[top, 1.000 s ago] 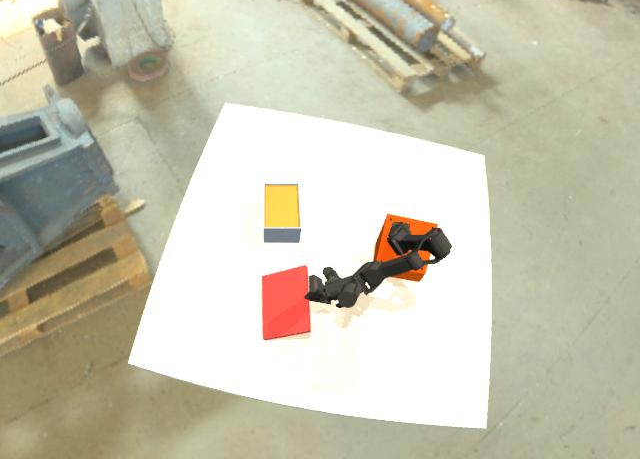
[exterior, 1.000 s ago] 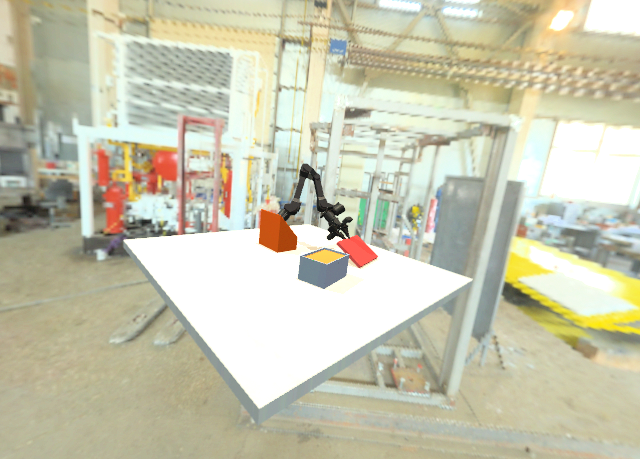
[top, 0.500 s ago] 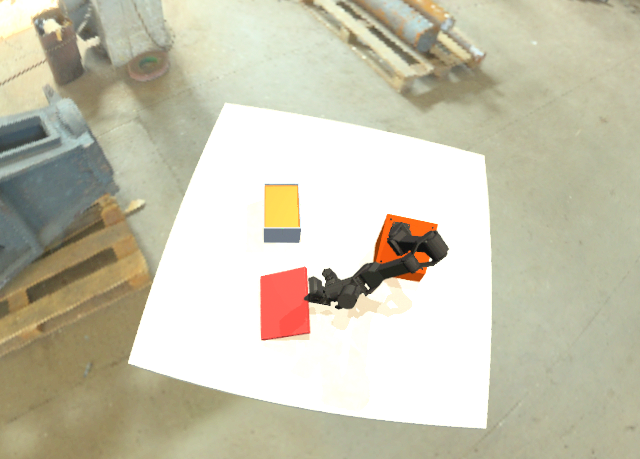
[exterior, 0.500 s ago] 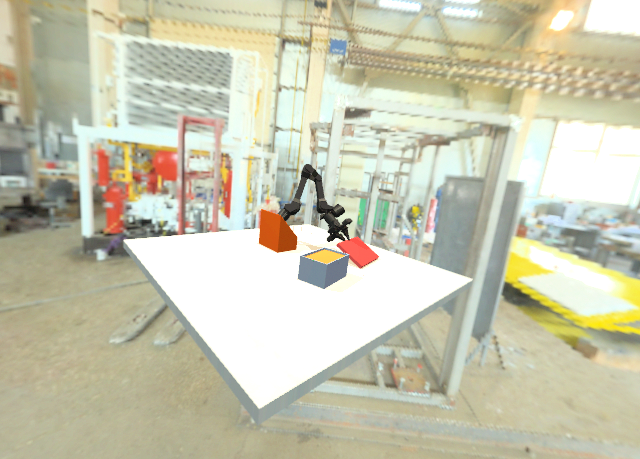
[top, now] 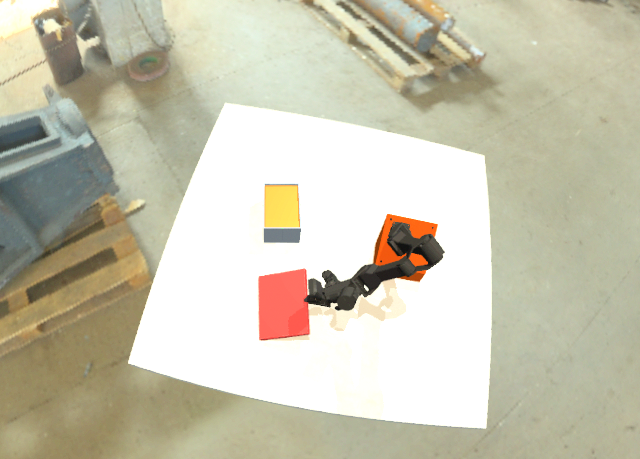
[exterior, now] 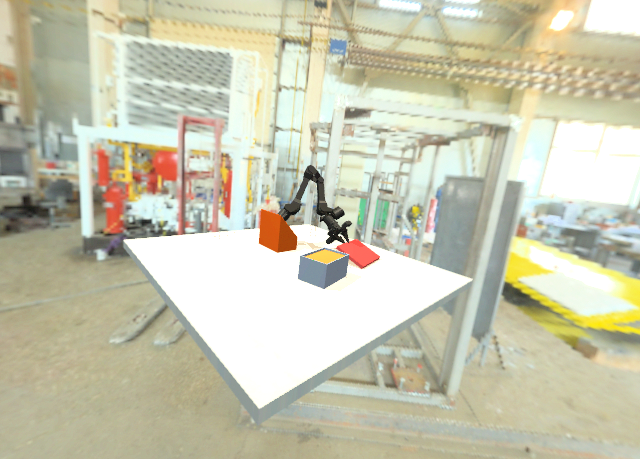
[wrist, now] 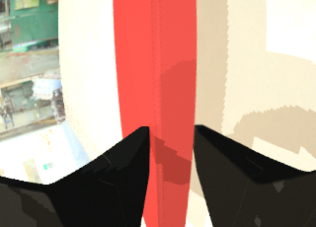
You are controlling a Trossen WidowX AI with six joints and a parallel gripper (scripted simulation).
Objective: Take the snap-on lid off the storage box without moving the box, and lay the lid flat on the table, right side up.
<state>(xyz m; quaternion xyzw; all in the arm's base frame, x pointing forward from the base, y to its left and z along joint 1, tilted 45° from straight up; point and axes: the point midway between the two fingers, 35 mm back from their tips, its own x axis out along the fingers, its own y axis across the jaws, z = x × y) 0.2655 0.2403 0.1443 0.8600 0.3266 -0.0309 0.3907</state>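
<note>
Right now the red lid is 8 cm ahead of my gripper tip, 1 cm to the left of it and 3 cm below it. Also, from my gripper tip: storage box: 14 cm ahead, 35 cm to the right, 2 cm below.
</note>
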